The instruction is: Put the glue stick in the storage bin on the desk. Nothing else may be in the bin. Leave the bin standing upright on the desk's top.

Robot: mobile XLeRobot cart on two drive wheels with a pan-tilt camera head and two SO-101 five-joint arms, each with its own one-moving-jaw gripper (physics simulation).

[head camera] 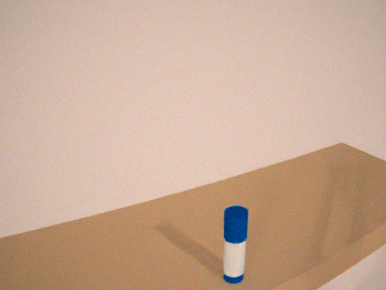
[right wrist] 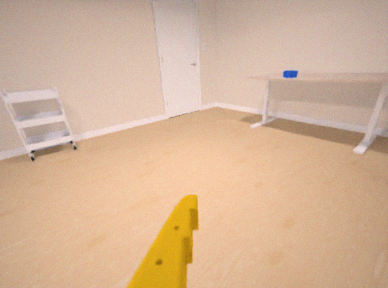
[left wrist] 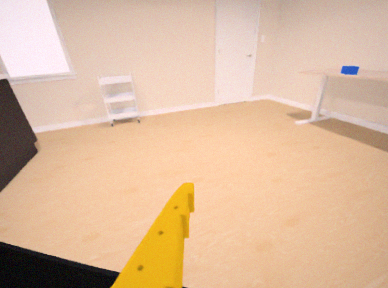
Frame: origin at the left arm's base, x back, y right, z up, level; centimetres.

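Seen in the pictures: left end effector, tool point: (left wrist: 193, 193); right end effector, tool point: (right wrist: 197, 207).
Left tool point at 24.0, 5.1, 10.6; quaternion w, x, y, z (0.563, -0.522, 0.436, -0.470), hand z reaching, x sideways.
Note:
A point is followed by its place in that frame, as x, y, z.
The glue stick (head camera: 235, 245) @(-34.1, 18.6, 18.1), with a blue cap, a white label and a blue base, stands upright on the wooden wall shelf (head camera: 280, 200) @(-52.6, 27.2, 12.5) in the head view. The blue storage bin (left wrist: 349, 70) @(233.2, -122.1, -1.6) (right wrist: 290, 74) @(233.3, -122.1, -1.7) stands small and far off on the desk (left wrist: 312, 73) @(262.8, -98.6, -7.1) (right wrist: 340, 77) @(200.1, -156.2, -5.5) in both wrist views. My left gripper (left wrist: 192, 192) shows one notched yellow jaw and is fully open, over the floor. My right gripper (right wrist: 198, 204) @(24.9, 27.3, 12.2) shows one notched yellow jaw and is also fully open, over the floor. Neither gripper shows in the head view.
A white three-tier cart (left wrist: 119, 98) @(247.8, 166.2, -33.9) (right wrist: 44, 120) @(249.0, 164.0, -34.3) stands by the wall near a white door (left wrist: 237, 52) @(390.2, -10.3, 21.3) (right wrist: 179, 55) @(388.5, -7.0, 30.6). A dark cabinet-like block (left wrist: 15, 132) @(131.1, 213.7, -40.6) is at the left edge of the left wrist view. The desk stands on white legs at the right.

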